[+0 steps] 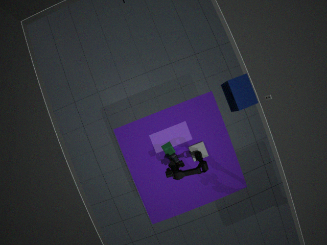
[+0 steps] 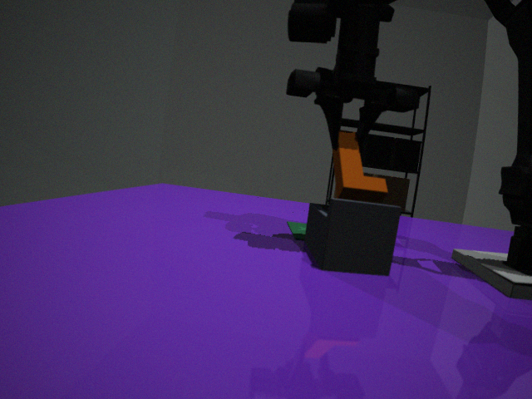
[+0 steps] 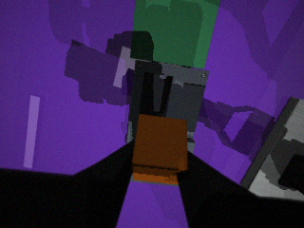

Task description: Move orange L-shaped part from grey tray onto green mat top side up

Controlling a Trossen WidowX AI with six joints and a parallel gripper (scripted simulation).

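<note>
Right now the green mat is 170 mm below my gripper tip, 140 mm to the right of it and 10 mm ahead of it. The rest, counted from my gripper tip: orange L-shaped part (30 mm to the left, 30 mm below, 20 mm behind).
</note>
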